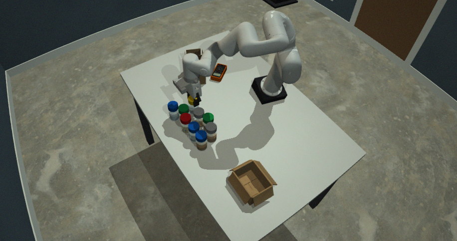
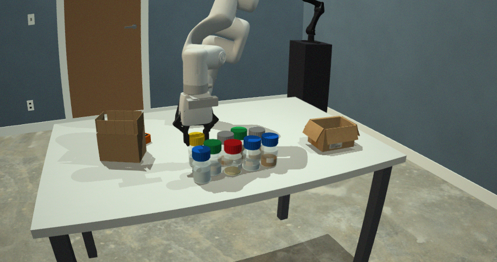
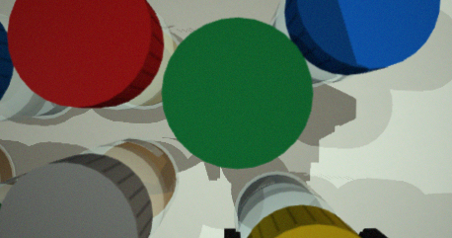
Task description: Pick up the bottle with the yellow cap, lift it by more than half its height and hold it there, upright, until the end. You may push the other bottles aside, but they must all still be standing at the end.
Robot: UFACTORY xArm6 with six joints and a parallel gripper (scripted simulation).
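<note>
Now: the yellow-capped bottle 4 cm below my hand. Also, from my hand: red-capped bottle (9 cm ahead, 9 cm to the left, 4 cm below); cardboard box (14 cm behind, 24 cm to the right, 3 cm below); green-capped bottle (7 cm ahead, 3 cm to the left, 4 cm below).
</note>
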